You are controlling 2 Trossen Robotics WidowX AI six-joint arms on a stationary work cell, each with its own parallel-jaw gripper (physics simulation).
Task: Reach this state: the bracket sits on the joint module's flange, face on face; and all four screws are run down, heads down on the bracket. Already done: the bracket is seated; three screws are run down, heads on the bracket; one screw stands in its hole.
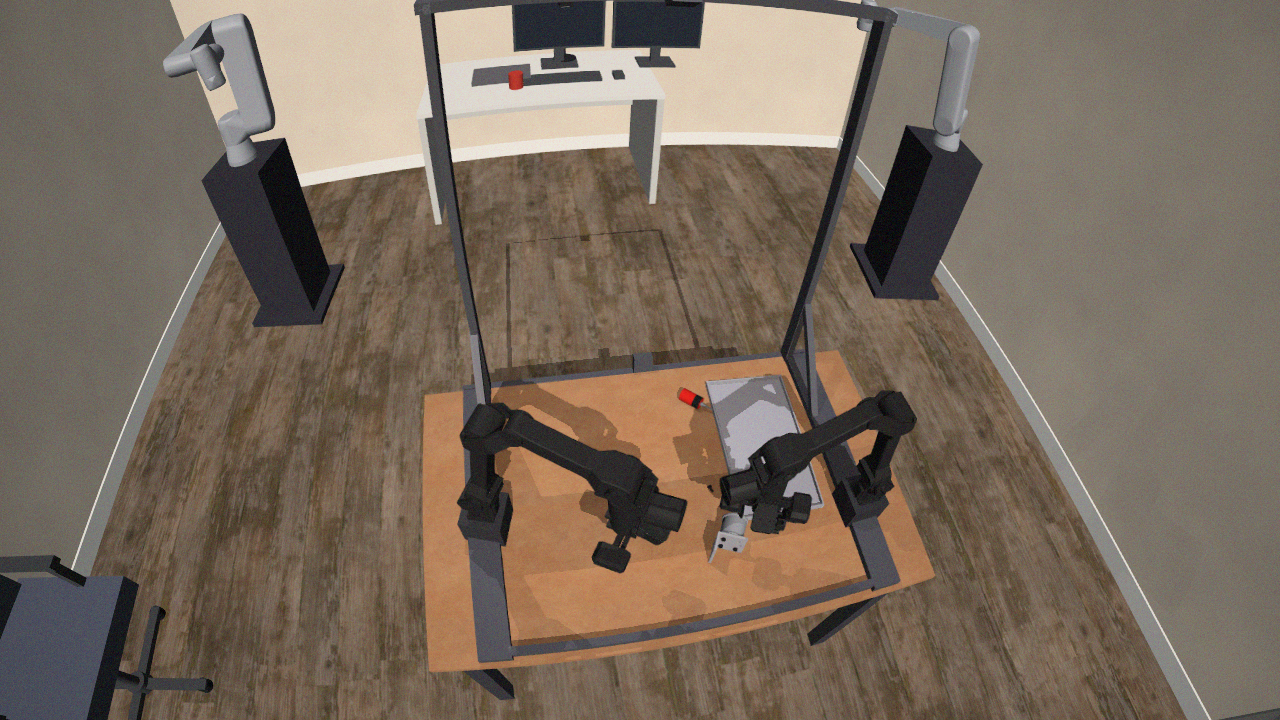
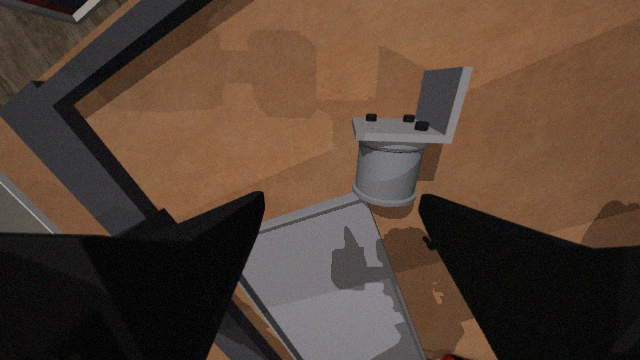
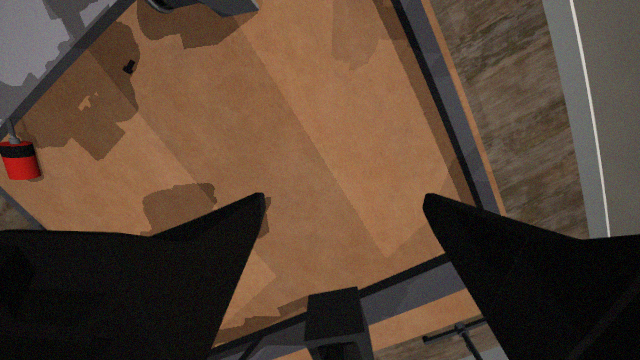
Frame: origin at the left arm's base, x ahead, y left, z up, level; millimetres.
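Seen in the pictures: left gripper, fingertip midpoint: (image 2: pixel 341 200); right gripper, fingertip midpoint: (image 1: pixel 627 541) (image 3: pixel 344 200); left arm's base, origin of the base link: (image 1: pixel 865 491); right arm's base, origin of the base link: (image 1: pixel 482 508) (image 3: pixel 341 355).
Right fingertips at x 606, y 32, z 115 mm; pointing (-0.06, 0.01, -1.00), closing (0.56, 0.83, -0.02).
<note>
Offsets run from my right fingertips to a thing's top centre.
The grey L-shaped bracket @[dz -120, dx -238, dy +6 mm] (image 1: pixel 732 540) (image 2: pixel 442 102) (image 3: pixel 232 5) sits flat on top of the upright grey joint module @[dz -126, dx -262, dy -38 mm] (image 1: pixel 733 522) (image 2: pixel 387 172). Three black screw heads show on its flat plate: a left screw @[dz -169, dx -262, dy -1 mm] (image 2: pixel 371 117), a middle screw @[dz -169, dx -231, dy -18 mm] (image 2: pixel 408 118) and a right screw @[dz -134, dx -232, dy -20 mm] (image 2: pixel 421 125). No fourth screw shows standing in the bracket. A small black screw @[dz -182, dx -252, dy -173 mm] (image 1: pixel 710 488) (image 2: pixel 429 243) (image 3: pixel 129 67) lies on the table beside the tray. My left gripper (image 2: pixel 341 200) is open and empty, above the module and tray. My right gripper (image 3: pixel 344 200) is open and empty, away from the bracket.
The grey tray @[dz -176, dx -424, dy -271 mm] (image 1: pixel 716 413) (image 2: pixel 312 217) (image 3: pixel 70 59) lies beside the module, partly under my left arm. A red and black screwdriver @[dz -158, dx -289, dy -425 mm] (image 1: pixel 689 397) (image 3: pixel 21 162) lies at the tray's far left side. A dark frame (image 1: pixel 490 600) (image 2: pixel 80 130) (image 3: pixel 450 95) borders the work area.
</note>
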